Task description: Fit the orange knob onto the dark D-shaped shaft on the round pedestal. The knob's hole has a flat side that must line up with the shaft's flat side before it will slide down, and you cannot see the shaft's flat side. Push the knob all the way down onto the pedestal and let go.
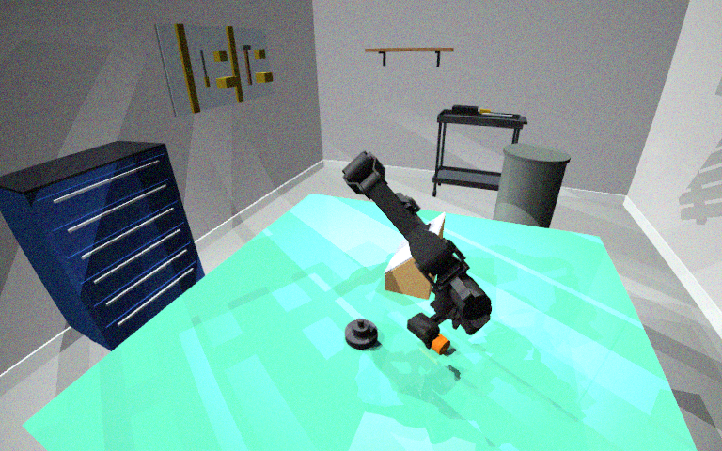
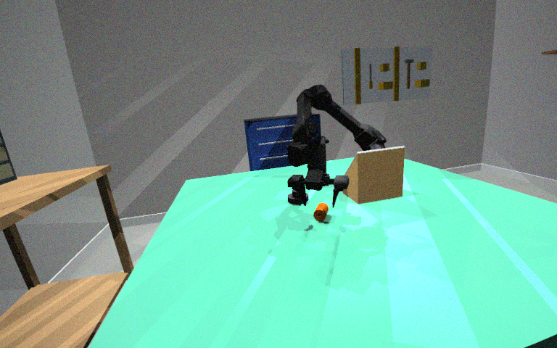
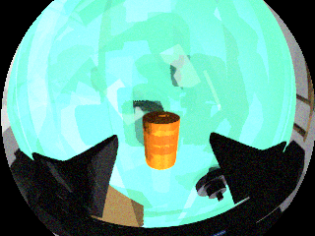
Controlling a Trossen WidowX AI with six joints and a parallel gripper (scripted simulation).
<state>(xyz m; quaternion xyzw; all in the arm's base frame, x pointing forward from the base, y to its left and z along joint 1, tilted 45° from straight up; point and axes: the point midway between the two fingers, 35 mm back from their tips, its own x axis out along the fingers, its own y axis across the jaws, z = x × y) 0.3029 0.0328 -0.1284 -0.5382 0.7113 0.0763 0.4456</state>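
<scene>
My gripper tip is 30 mm above the orange knob, 10 mm to the left of it and 10 mm past it. The rest, counted from my gripper tip: dark round pedestal: 200 mm to the right, 20 mm below, 20 mm ahead.
</scene>
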